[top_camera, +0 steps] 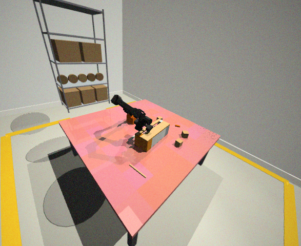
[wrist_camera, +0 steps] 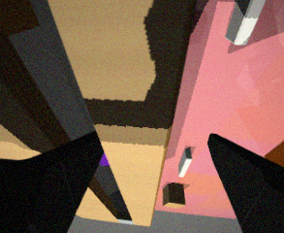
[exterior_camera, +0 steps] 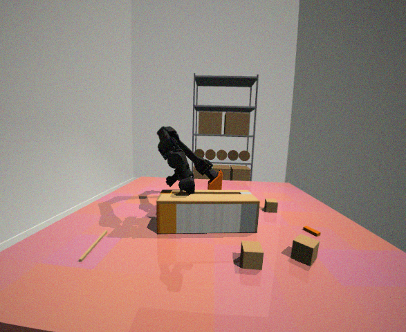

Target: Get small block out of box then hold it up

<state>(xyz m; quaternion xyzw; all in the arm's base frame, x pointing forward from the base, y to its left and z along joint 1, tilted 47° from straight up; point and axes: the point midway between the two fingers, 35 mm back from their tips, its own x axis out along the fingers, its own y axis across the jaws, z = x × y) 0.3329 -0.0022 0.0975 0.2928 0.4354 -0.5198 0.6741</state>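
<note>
Right now my gripper tip is 2 cm short of the box, 6 cm to the right of it and 4 cm above it. From my gripper tip the other things lie so: wooden stick: 28 cm ahead, 26 cm to the right, 9 cm below; then flat orange piece: 3 cm ahead, 49 cm to the left, 9 cm below.
</note>
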